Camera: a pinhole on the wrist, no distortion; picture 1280 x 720 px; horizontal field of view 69.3 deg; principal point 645.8 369.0 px. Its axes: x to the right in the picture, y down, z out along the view. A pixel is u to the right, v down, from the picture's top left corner.
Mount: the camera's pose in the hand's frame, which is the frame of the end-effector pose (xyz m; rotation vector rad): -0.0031 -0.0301 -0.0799 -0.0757 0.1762 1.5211
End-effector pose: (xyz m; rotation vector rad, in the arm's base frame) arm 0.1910 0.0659 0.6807 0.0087 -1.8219 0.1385
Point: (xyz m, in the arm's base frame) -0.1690 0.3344 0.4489
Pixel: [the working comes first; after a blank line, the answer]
In the camera's frame: 0.2627 0.1559 0.4980

1134 659
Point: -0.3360 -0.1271 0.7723
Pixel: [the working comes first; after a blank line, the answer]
In the camera's frame: -0.2124 -0.1826 0.5698

301 72
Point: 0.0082 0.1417 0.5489
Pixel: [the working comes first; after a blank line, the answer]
In the camera's frame: 0.0814 0.0960 0.2929

903 673
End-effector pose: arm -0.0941 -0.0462 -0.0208 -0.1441 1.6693 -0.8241
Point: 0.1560 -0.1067 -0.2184
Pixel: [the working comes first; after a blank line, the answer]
In the camera's frame: 0.1313 -0.0930 0.3716

973 137
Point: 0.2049 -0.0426 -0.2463
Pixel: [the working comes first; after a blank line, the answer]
In the camera's frame: 0.2065 -0.0640 0.3996

1124 221
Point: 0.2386 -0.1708 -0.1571
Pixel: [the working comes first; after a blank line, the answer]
In the camera's frame: 0.0586 -0.0495 0.4582

764 269
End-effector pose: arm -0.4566 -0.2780 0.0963 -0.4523 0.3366 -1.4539
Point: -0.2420 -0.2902 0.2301
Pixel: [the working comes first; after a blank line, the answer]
In the camera's frame: 0.1019 -0.0166 0.3213

939 321
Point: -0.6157 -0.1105 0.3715
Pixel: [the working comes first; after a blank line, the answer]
In the camera's frame: -0.2784 0.1676 0.2058

outside the picture
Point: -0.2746 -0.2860 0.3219
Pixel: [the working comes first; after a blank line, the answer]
In the camera's frame: 0.0194 -0.0139 0.3731

694 335
